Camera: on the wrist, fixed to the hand. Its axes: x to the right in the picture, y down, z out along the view.
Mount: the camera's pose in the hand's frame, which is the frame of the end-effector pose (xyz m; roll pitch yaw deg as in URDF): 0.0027 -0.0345 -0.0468 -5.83 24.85 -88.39
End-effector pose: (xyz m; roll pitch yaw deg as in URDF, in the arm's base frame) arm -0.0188 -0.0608 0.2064 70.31 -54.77 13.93
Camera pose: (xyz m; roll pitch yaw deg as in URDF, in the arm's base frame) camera 0.0132 -0.0195 0.1808 87.07 33.61 20.14
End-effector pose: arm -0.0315 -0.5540 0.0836 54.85 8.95 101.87
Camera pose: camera -0.0483 -0.5636 0.0287 -43.04 77.31 -23.72
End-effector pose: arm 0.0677 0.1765 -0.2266 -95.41 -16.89 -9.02
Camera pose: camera 0.0523 0.1351 -0.1887 33.50 -65.42 -135.87
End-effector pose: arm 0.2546 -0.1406 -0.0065 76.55 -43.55 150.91
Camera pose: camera 0.2079 -0.1575 -0.0368 94.96 43.84 166.82
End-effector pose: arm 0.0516 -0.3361 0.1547 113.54 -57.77 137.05
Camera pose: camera 0.0039 -0.3692 0.1501 108.51 19.42 -170.52
